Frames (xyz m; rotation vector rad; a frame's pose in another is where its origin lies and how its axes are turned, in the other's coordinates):
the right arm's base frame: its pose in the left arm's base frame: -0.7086 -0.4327 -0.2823 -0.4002 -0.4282 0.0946
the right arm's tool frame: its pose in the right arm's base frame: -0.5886 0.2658 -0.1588 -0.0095 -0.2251 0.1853
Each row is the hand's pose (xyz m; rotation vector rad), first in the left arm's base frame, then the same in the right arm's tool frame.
Working: the left arm's base frame: its pose in the right arm's tool frame: 1.4126 -0.2495 -0.0718 0.4399 0.6130 -0.3199

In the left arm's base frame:
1: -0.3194 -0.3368 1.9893 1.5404 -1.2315 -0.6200
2: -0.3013 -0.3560 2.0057 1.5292 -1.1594 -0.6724
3: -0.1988 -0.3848 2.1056 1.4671 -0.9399 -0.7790
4: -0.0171 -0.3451 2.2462 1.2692 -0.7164 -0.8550
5: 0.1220 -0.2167 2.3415 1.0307 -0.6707 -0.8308
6: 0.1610 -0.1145 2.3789 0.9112 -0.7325 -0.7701
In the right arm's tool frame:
1: 1.9815 -1.4536 1.4772 1.3389 -0.8957 -1.5270
2: 1.9955 -1.4809 1.4723 1.3370 -0.8104 -1.5700
3: 2.1109 -1.5703 1.4738 1.3198 -0.5468 -1.6417
4: 2.3354 -1.6330 1.4771 1.1849 -0.2380 -1.6405
5: 2.5419 -1.5907 1.4999 0.9888 -0.1215 -1.5408
6: 2.6322 -1.5271 1.5340 0.8838 -0.1601 -1.4521

